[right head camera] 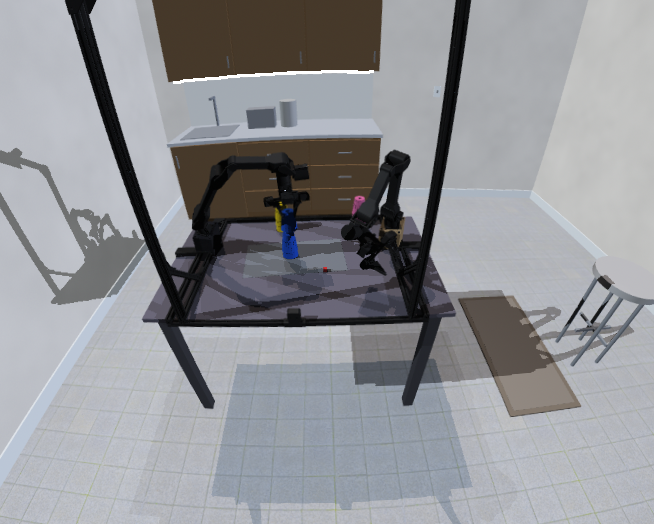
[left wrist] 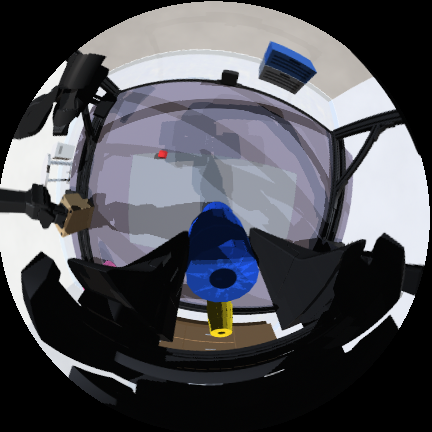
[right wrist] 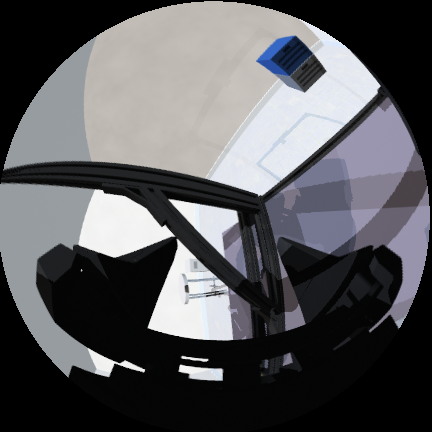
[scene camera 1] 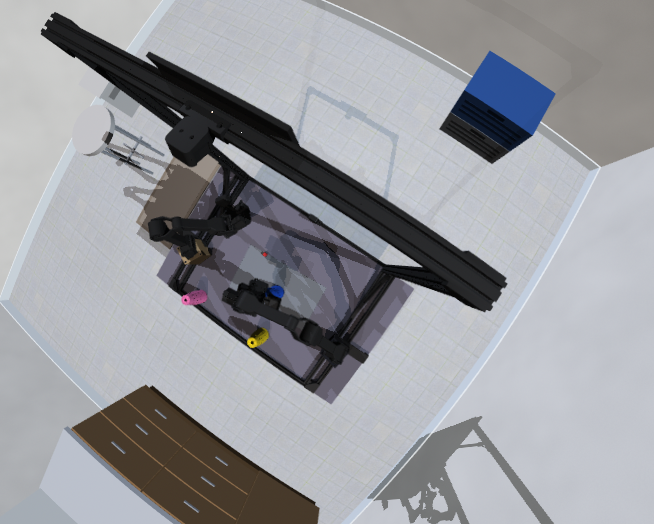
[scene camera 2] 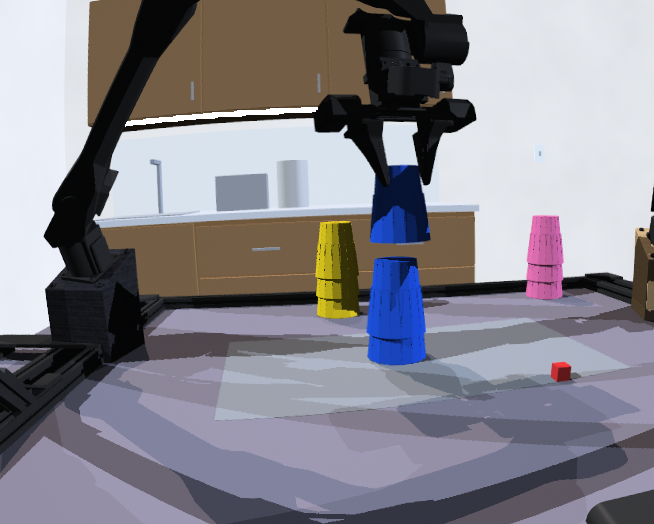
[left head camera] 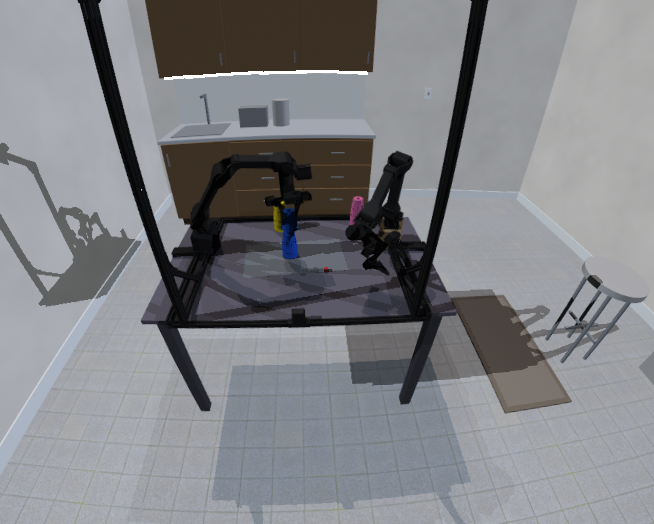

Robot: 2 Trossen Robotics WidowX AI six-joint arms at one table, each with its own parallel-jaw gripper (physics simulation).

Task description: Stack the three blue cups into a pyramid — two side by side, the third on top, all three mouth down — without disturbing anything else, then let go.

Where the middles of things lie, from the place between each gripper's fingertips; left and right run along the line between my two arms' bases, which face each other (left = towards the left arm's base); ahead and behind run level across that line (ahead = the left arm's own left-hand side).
The pale mat (scene camera 2: 261, 379) is 1 cm to the right of my left hand and 21 cm below it.
Now: the pale mat 38 cm to the left of my right hand, 29 cm ahead of it and 15 cm below it.
